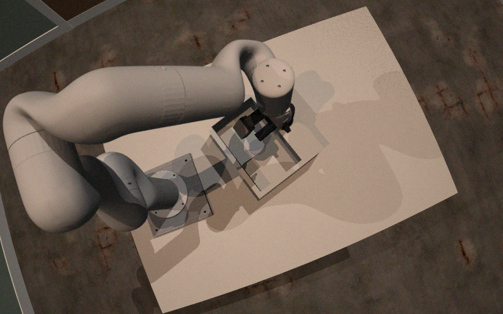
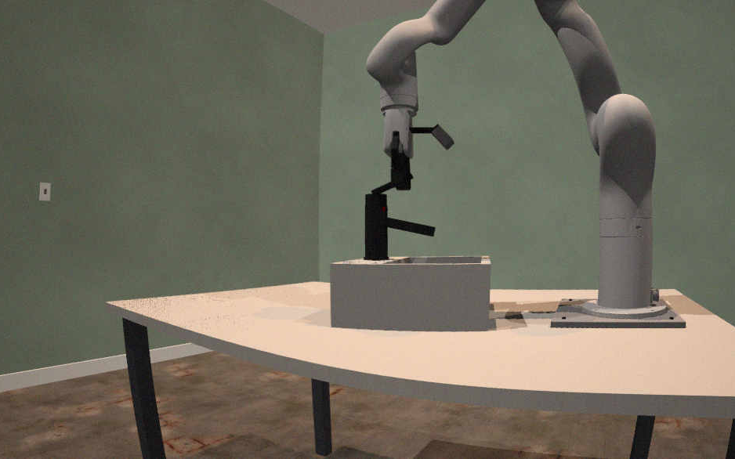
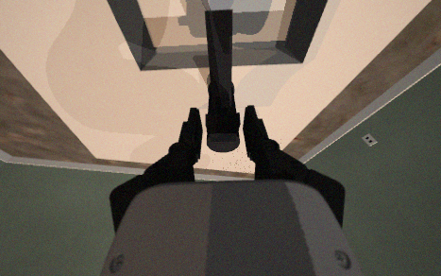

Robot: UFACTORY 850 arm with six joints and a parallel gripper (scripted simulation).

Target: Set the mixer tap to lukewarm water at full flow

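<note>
Right now my hand is 2 cm short of the lever, 1 cm to the right of it and 1 cm above it. Round my hand: black mixer tap 4 cm ahead, 1 cm to the left, 6 cm below; grey sink basin 6 cm behind, 2 cm to the right, 25 cm below.
</note>
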